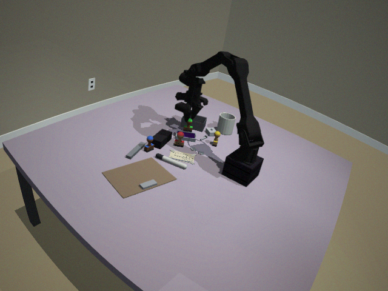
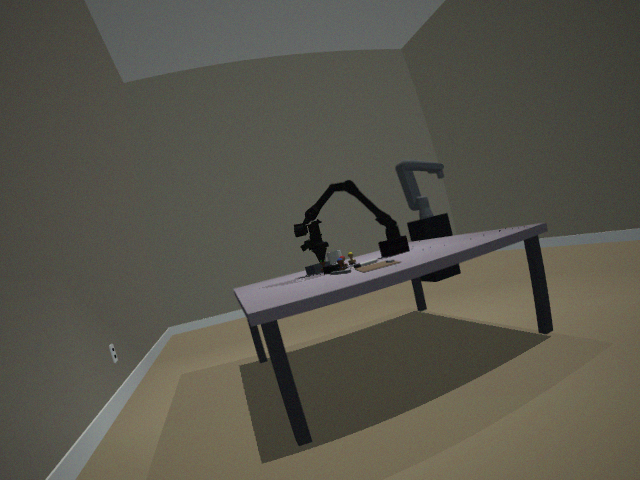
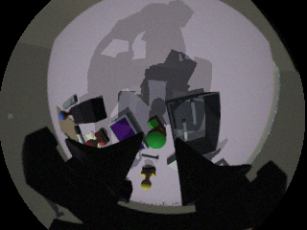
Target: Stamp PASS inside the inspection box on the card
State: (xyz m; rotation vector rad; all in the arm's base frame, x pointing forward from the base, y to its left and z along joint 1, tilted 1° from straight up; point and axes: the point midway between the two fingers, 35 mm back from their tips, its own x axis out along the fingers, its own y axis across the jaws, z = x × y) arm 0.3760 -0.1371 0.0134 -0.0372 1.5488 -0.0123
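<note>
Right now my gripper tip is 30 mm above the green stamp. Also, from my gripper tip: red-knobbed stamp: 70 mm behind, 150 mm to the left, 30 mm below; then dark tray: 10 mm ahead, 60 mm to the right, 40 mm below; then purple ink pad: 40 mm behind, 70 mm to the left, 50 mm below.
</note>
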